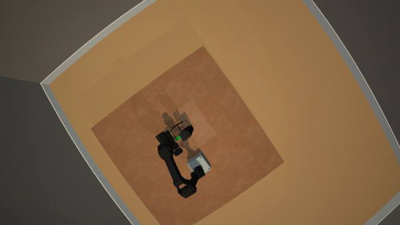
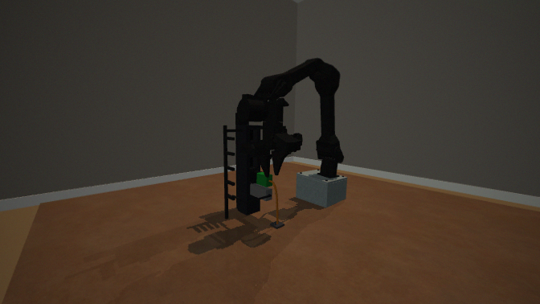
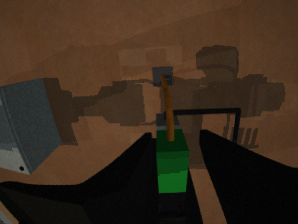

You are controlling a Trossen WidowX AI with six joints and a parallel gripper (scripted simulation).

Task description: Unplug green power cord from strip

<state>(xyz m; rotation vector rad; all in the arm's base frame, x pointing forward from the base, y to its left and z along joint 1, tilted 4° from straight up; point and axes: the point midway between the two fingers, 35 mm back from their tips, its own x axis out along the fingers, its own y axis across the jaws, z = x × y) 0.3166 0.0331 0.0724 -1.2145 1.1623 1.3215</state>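
Now: gripper tip 5 cm to the left of the green plug, 1 cm short of it and 1 cm above it.
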